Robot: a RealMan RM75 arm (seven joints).
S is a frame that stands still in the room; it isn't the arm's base.
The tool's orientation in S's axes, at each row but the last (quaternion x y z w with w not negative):
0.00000, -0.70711, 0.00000, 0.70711
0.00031, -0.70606, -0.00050, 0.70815
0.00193, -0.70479, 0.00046, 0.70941
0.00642, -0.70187, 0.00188, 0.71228
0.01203, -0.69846, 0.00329, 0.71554
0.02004, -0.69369, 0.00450, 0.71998
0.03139, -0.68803, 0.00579, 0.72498
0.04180, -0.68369, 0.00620, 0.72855
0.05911, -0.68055, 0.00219, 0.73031
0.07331, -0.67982, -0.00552, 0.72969
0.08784, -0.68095, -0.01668, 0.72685
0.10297, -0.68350, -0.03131, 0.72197
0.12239, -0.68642, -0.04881, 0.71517
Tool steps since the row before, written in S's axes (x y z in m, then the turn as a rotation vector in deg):
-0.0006, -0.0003, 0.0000, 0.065, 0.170, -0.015
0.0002, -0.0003, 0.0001, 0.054, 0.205, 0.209
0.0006, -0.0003, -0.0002, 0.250, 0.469, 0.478
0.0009, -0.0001, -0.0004, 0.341, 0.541, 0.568
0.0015, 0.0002, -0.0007, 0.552, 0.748, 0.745
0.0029, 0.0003, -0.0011, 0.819, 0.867, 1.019
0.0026, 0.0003, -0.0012, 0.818, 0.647, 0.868
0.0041, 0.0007, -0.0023, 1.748, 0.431, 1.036
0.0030, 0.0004, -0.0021, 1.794, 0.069, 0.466
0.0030, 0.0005, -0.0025, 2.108, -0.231, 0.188
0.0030, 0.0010, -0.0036, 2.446, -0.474, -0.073
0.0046, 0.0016, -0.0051, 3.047, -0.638, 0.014
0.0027, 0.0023, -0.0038, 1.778, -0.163, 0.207
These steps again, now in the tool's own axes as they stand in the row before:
0.0000, -0.0003, 0.0006, -0.015, 0.170, -0.065
0.0001, -0.0003, -0.0002, 0.209, 0.205, -0.053
-0.0002, -0.0003, -0.0006, 0.479, 0.469, -0.248
-0.0004, -0.0001, -0.0009, 0.570, 0.541, -0.339
-0.0007, 0.0002, -0.0015, 0.749, 0.745, -0.550
-0.0010, 0.0002, -0.0029, 1.030, 0.861, -0.811
-0.0011, 0.0001, -0.0027, 0.887, 0.636, -0.806
-0.0021, 0.0003, -0.0043, 1.126, 0.368, -1.706
-0.0019, 0.0000, -0.0032, 0.590, -0.043, -1.758
-0.0023, -0.0001, -0.0032, 0.371, -0.400, -2.058
-0.0035, 0.0002, -0.0033, 0.172, -0.711, -2.383
-0.0050, 0.0001, -0.0050, 0.326, -0.912, -2.959
-0.0041, 0.0010, -0.0030, 0.334, -0.282, -1.744

